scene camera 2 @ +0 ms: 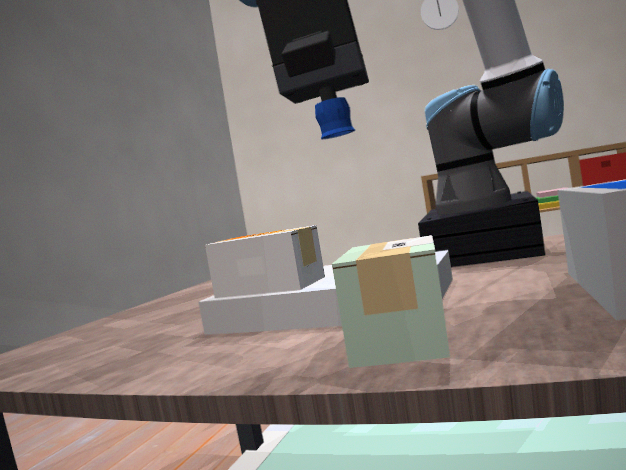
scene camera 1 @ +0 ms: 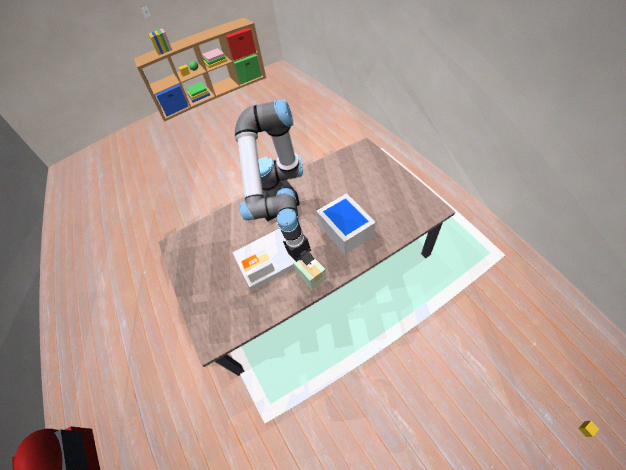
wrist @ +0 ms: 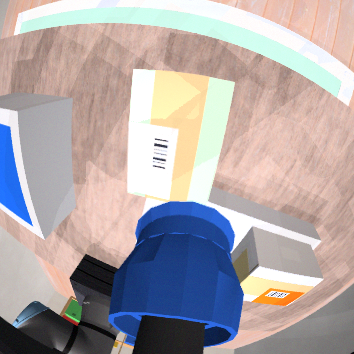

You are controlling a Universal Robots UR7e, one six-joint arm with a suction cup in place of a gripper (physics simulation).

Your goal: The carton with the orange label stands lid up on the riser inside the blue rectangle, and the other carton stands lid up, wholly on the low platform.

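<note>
The green carton (scene camera 1: 309,277) (scene camera 2: 394,336) (wrist: 202,135) stands lid up on the table, in front of the low white platform (scene camera 1: 273,243) (scene camera 2: 267,314) (wrist: 265,214). Tan tape and a white barcode label show on its lid. Whether it touches the platform is hard to tell. The carton with the orange label (scene camera 1: 260,273) (scene camera 2: 252,268) (wrist: 290,257) stands lid up on the platform's left part in scene camera 2. The riser (scene camera 1: 334,236) (scene camera 2: 591,242) (wrist: 50,160) has the blue rectangle (scene camera 1: 345,217) (wrist: 10,175) on top, with no carton on it. My suction cup (scene camera 2: 337,134) (wrist: 185,217) is open, hanging clear above the cartons and touching neither.
The table (scene camera 1: 394,187) (scene camera 2: 126,364) has its front edge near the green carton. The arm's black base (scene camera 2: 482,232) stands behind the platform. A shelf unit (scene camera 1: 202,37) is by the far wall. A mint rug (scene camera 1: 353,328) lies below the table.
</note>
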